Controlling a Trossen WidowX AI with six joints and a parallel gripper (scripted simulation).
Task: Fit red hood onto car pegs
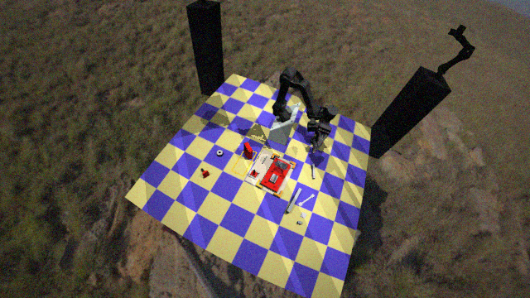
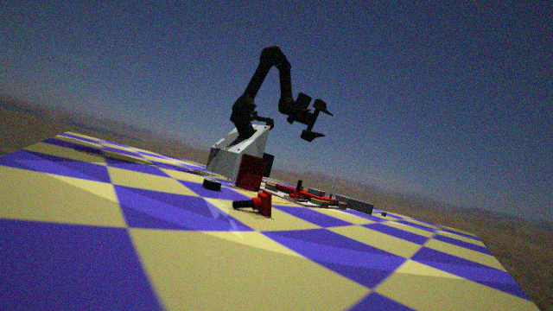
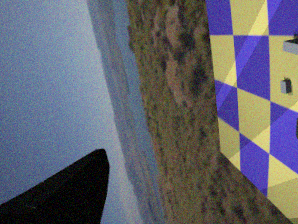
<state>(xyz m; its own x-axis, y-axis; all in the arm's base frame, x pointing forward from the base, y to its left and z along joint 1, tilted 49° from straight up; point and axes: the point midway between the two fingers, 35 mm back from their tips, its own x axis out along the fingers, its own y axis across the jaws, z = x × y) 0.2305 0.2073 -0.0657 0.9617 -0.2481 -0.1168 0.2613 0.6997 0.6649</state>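
Right now the red hood is 3 cm behind my gripper tip, 35 cm to the right of it and 25 cm below it.
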